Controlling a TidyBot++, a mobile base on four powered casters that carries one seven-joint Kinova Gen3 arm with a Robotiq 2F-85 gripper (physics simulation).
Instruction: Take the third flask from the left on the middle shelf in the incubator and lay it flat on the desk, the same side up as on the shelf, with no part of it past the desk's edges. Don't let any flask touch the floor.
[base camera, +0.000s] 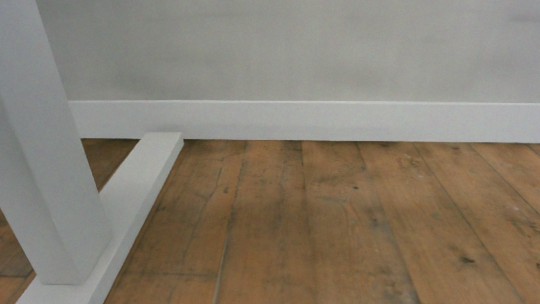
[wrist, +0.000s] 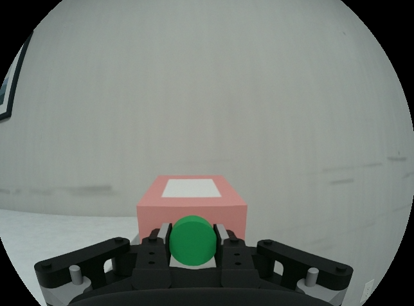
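Places are measured from the arm's base along level axes (x back, y right, z up), in millimetres.
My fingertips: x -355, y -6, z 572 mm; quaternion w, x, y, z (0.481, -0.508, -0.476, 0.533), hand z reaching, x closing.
Observation:
Behind a point stands the place of what it marks.
A pink flask (wrist: 192, 215) with a white patch on its upper face and a green round cap shows in the wrist view. My gripper (wrist: 192, 235) is shut on the flask at its green cap, one finger on each side, and the body reaches out beyond the fingers with the white patch facing up. The white desk top (wrist: 60, 237) shows at the lower left of the wrist view, to the left of the flask. In the base camera view the desk's white leg and foot (base camera: 122, 200) @[x -481, y -251, z -361 mm] stand at the left. The incubator does not show in either view.
A grey wall (base camera: 300, 50) @[x -767, y 25, z -200 mm] (wrist: 210, 90) with a white baseboard (base camera: 310, 120) @[x -754, y 51, z -347 mm] stands ahead. Wooden floor (base camera: 325, 225) @[x -476, y 60, z -396 mm] lies right of the desk's foot. A framed picture (wrist: 15, 80) hangs at the far left, and a wall socket (wrist: 367, 289) shows at the lower right.

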